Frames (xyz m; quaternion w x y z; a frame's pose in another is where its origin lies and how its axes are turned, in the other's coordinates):
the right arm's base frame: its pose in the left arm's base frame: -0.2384 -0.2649 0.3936 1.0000 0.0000 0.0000 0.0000
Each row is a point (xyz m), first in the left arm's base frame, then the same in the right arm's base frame.
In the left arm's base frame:
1: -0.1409 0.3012 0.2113
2: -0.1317 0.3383 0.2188
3: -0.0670 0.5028 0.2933
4: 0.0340 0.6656 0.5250
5: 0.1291 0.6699 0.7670
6: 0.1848 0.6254 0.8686
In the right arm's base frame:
1: 0.0975 0.5661 -0.1823
2: 0.1067 0.6032 -0.1748
3: 0.1714 0.7677 -0.1003
4: 0.2724 0.9305 0.1314
5: 0.3675 0.9348 0.3734
6: 0.4232 0.8903 0.4750

